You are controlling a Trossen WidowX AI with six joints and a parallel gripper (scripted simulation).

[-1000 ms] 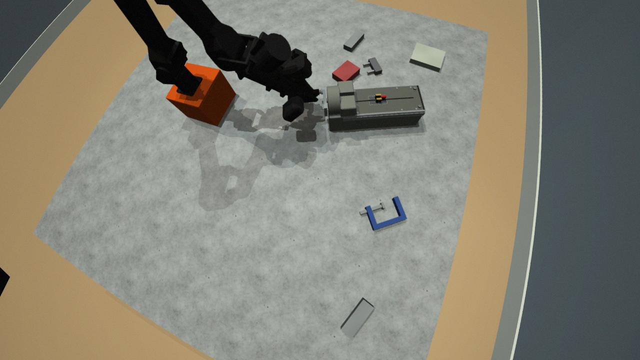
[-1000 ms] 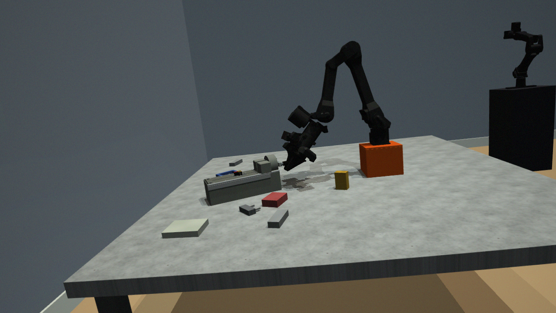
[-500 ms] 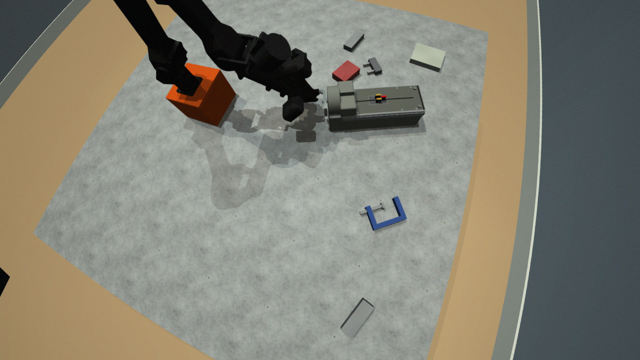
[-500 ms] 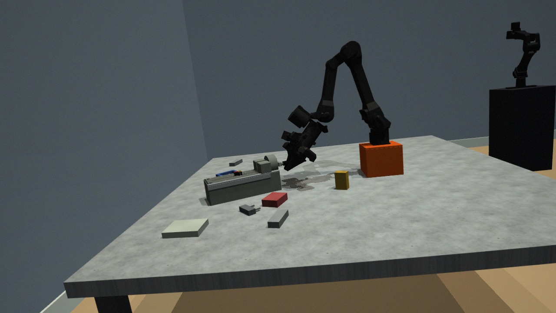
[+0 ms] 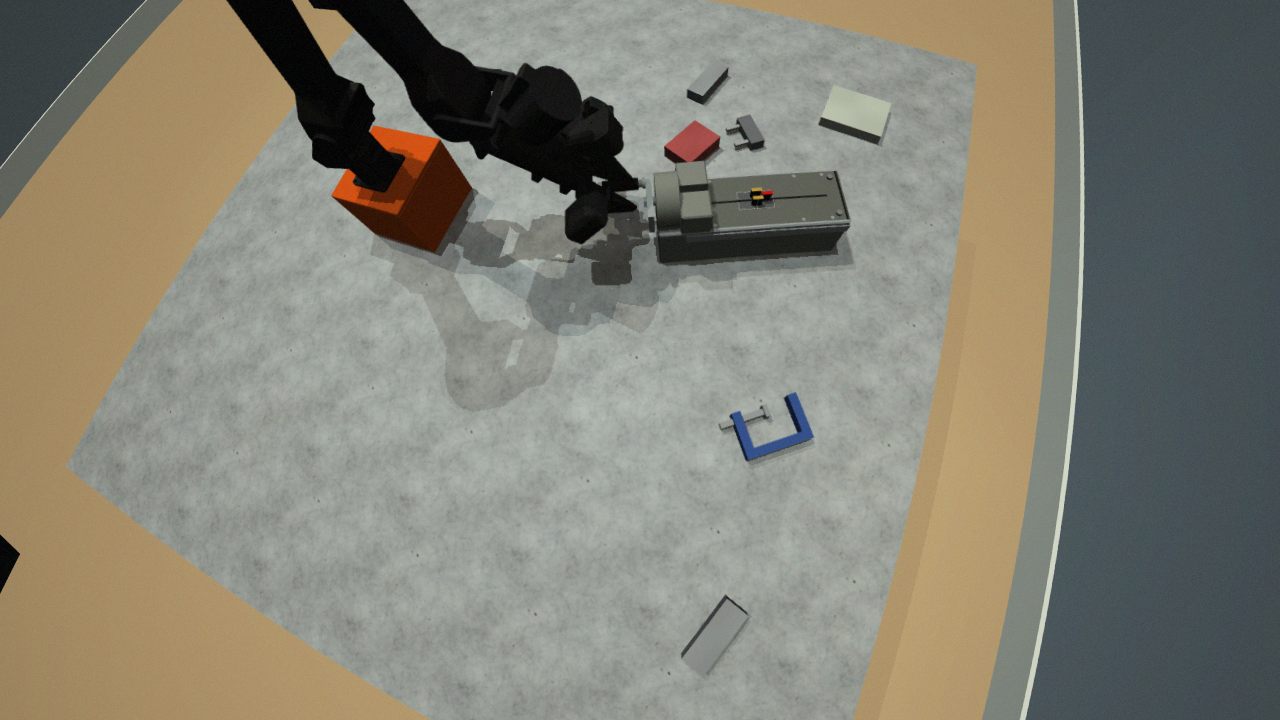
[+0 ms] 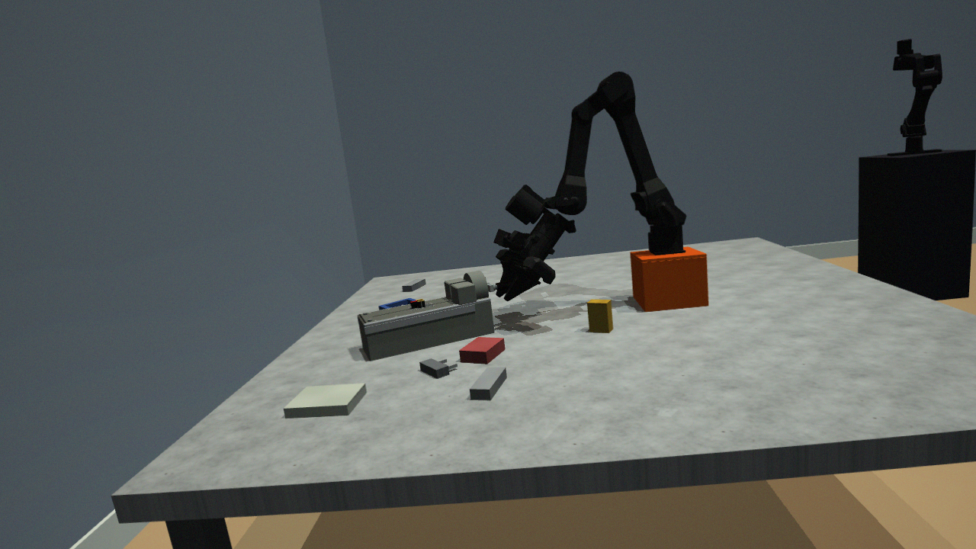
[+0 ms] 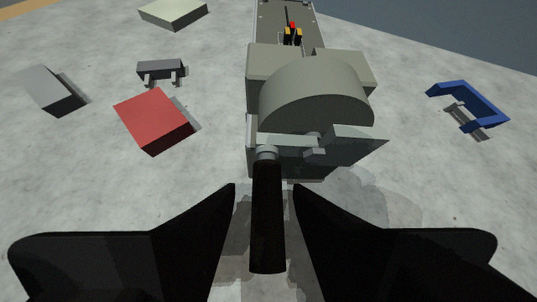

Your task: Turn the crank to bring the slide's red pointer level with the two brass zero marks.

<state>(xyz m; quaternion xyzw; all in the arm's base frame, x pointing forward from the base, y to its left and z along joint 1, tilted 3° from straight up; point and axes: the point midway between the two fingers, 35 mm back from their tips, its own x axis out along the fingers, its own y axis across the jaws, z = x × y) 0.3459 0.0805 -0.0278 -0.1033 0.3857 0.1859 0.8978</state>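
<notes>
My gripper tip is now 20 mm past the black crank handle, 10 mm to the left of it and 30 mm below it. The rest, counted from my gripper tip: red pointer 180 mm ahead, 50 mm to the left, 20 mm above; yellow block 190 mm behind, 80 mm to the left, 40 mm below; red block 40 mm ahead, 160 mm to the left, 50 mm below.
</notes>
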